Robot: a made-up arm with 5 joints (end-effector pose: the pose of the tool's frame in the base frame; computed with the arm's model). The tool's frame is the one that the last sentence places.
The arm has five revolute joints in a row. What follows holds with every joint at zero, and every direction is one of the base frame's. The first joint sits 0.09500 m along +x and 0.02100 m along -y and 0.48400 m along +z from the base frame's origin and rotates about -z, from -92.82 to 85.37 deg. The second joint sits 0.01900 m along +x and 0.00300 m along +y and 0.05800 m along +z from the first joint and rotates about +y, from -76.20 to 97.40 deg. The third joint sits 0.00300 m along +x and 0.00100 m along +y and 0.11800 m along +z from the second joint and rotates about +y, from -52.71 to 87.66 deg. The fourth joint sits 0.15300 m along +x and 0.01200 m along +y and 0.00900 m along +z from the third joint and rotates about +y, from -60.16 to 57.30 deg. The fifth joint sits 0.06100 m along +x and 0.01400 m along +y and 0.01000 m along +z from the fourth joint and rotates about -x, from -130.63 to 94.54 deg. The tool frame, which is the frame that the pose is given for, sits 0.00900 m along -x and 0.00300 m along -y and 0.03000 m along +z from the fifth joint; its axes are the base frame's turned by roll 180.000, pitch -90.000 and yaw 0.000 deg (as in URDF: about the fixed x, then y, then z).
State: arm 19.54 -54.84 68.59 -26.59 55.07
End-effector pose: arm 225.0 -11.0 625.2 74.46 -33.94 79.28
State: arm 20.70 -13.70 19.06 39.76 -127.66
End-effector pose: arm 262.7 -75.7 607.6 -141.75 25.54 -139.37
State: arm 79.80 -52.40 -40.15 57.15 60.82
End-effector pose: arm 137.9 49.6 821.2 50.86 -23.42 28.13
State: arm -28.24 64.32 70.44 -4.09 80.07
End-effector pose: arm 71.6 33.5 424.2 -139.76 6.45 110.68
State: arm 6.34 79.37 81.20 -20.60 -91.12
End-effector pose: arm 53.8 -16.4 463.1 130.04 -0.86 -97.06
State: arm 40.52 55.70 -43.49 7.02 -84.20
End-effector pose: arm 339.7 -230.3 574.8 -109.32 -5.48 -128.60
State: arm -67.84 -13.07 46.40 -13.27 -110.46
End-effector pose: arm 158.6 142.9 560.1 -111.29 19.17 -29.45
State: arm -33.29 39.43 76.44 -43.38 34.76
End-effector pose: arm 144.0 64.6 451.0 169.80 -14.31 69.33
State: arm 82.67 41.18 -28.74 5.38 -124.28
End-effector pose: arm 139.7 -314.6 579.8 -111.26 32.43 175.55
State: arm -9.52 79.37 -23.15 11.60 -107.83
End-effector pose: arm 337.0 22.0 389.7 -158.79 6.64 -97.07
